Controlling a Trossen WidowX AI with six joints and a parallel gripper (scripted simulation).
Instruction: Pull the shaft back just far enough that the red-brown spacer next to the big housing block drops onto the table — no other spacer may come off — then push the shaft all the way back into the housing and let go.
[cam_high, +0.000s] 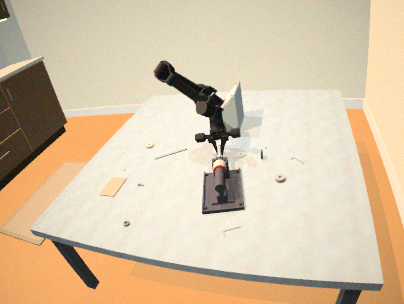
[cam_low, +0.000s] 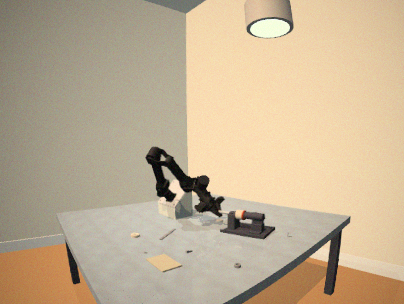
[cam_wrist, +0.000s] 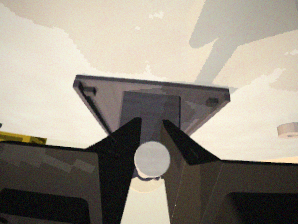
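Now: gripper tip 11 cm short of the pale spacer, 2 cm to the right of it and 2 cm below it. Round my gripper tip: tan card: 15 cm ahead, 46 cm to the right, 5 cm below; then thin rod: 10 cm behind, 27 cm to the right, 5 cm below; then white spacer: 12 cm ahead, 2 cm to the left, 2 cm above.
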